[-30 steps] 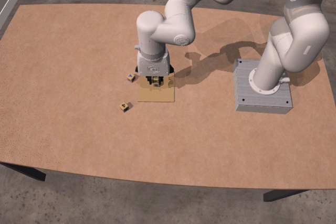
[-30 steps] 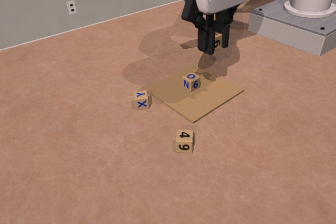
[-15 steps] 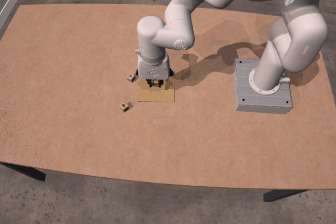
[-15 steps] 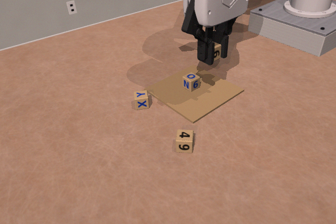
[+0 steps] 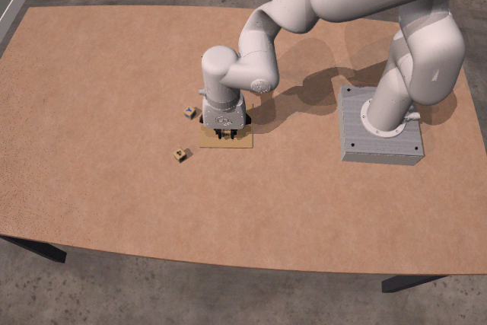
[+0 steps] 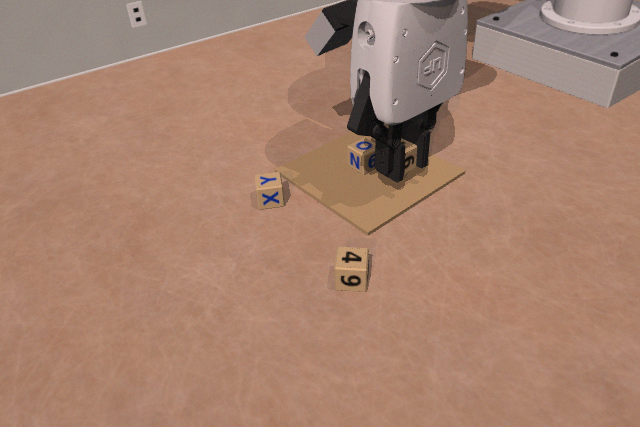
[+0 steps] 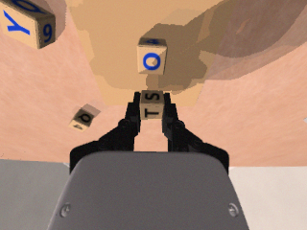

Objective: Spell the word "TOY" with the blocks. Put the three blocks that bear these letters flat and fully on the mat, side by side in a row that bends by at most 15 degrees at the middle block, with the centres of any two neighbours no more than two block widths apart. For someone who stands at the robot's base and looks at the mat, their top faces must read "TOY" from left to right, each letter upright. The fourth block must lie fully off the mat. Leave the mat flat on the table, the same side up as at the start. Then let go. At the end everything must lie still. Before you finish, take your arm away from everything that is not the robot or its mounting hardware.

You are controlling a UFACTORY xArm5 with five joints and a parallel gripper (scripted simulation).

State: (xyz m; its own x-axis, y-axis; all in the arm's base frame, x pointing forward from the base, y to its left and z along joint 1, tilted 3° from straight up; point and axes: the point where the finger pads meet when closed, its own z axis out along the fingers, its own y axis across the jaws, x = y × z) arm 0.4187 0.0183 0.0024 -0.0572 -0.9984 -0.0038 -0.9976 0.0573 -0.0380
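Now: hand 5 cm to the left of the O block and 3 cm above it. The rest, counted from my hand: tan mat 4 cm to the right, 4 cm below; T block 1 cm below.
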